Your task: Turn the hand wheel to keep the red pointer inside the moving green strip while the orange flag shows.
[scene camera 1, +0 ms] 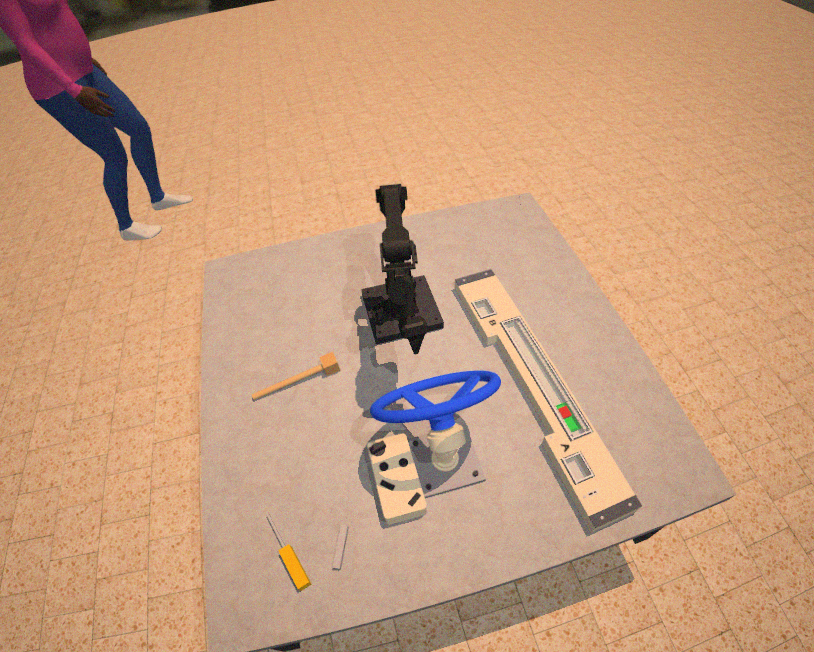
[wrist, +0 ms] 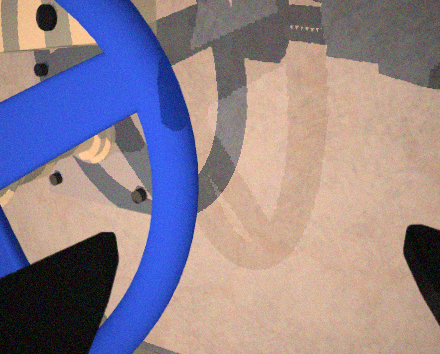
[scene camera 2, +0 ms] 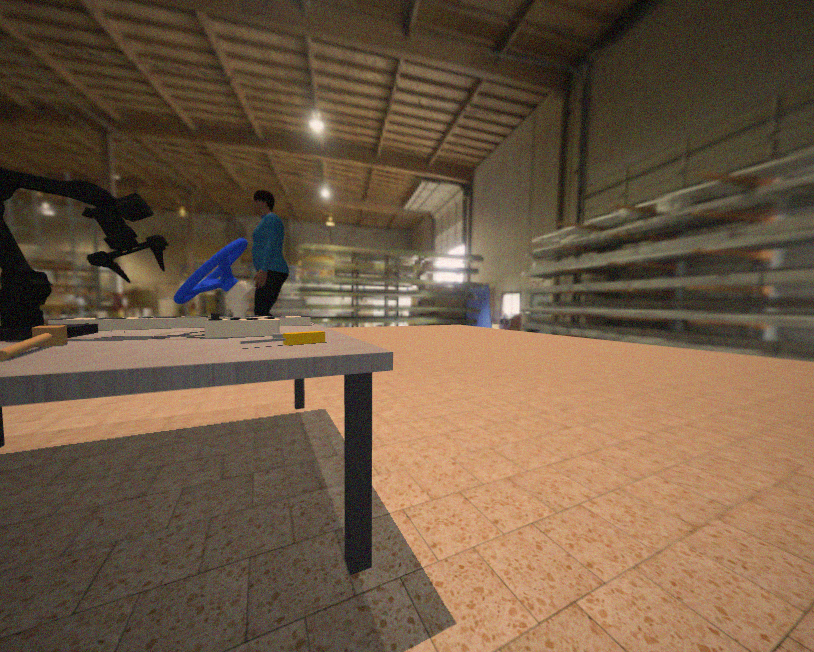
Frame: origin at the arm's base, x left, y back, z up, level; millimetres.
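Seen in the pictures: gripper, fingertip midpoint: [scene camera 1: 411, 345] [wrist: 262, 244] [scene camera 2: 147, 276]; arm's base, origin of the base link: [scene camera 2: 21, 326].
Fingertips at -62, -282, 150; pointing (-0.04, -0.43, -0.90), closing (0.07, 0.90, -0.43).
Note:
Pixels of each thing's top centre, then the offset from my fingertips to it, as dx, dy, dz. "spot": a spot on its surface instead. Level surfaces: height alone.
- long cream gauge panel, its level: dz -140
- red pointer, surface spot: [scene camera 1: 564, 412] spot: +321, -256, -139
- green strip, surface spot: [scene camera 1: 573, 423] spot: +326, -293, -139
- wooden mallet, middle of its top: [scene camera 1: 292, 373] [scene camera 2: 30, 329] -316, +133, -135
- yellow-handled screwdriver, middle of its top: [scene camera 1: 283, 547] [scene camera 2: 285, 333] -443, -323, -151
- small grey bar, middle of its top: [scene camera 1: 340, 546] -318, -360, -164
The blue hand wheel [scene camera 1: 436, 395] [scene camera 2: 211, 272] [wrist: 173, 175] stands tilted on its cream post at the table's middle. The long cream gauge panel [scene camera 1: 527, 362] lies to its right. The red pointer [scene camera 1: 564, 412] sits at the far end of the green strip [scene camera 1: 573, 423], overlapping it. Both flag windows [scene camera 1: 483, 308] [scene camera 1: 578, 467] look grey, with no orange. My gripper [scene camera 1: 405, 342] [scene camera 2: 135, 259] is open and empty. It hangs just behind the wheel's far rim, a little above it. In the wrist view one black finger [wrist: 74, 291] shows beside the rim.
A wooden mallet [scene camera 1: 297, 377] lies left of the wheel. A yellow-handled screwdriver [scene camera 1: 293, 564] [scene camera 2: 304, 336] and a small grey bar [scene camera 1: 340, 546] lie near the front edge. A cream control box [scene camera 1: 396, 476] sits by the wheel's base. A person [scene camera 1: 113, 130] [scene camera 2: 269, 259] walks beyond the table.

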